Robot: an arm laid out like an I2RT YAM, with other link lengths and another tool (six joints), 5 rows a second.
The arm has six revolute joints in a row. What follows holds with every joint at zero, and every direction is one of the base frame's.
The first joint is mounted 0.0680 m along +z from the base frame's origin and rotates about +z.
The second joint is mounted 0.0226 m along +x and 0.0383 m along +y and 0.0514 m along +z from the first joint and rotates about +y.
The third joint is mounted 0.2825 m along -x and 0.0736 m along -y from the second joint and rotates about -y.
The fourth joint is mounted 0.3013 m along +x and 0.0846 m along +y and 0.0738 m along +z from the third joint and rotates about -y.
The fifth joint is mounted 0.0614 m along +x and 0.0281 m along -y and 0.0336 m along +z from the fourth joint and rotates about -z.
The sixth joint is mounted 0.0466 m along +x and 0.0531 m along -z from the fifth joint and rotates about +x.
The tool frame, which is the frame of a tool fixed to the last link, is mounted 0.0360 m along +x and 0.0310 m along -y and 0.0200 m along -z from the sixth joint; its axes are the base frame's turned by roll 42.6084, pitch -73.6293 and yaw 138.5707 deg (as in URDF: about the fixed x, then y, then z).
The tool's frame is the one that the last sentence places.
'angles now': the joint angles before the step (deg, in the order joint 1, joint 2, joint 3, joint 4, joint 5, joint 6). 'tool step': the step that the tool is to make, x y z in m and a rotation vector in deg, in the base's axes. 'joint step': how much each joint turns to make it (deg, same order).
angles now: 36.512 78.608 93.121 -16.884 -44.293 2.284
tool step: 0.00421 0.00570 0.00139 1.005 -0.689 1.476
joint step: -0.023 1.050 0.415 2.142 -1.510 0.503
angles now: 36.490 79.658 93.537 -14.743 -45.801 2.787
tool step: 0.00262 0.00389 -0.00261 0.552 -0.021 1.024
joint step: 0.000 0.480 -0.482 1.750 -1.028 0.612
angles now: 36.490 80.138 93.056 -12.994 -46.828 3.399
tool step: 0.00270 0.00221 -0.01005 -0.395 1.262 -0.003
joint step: 0.001 0.088 -1.530 0.830 0.000 0.633
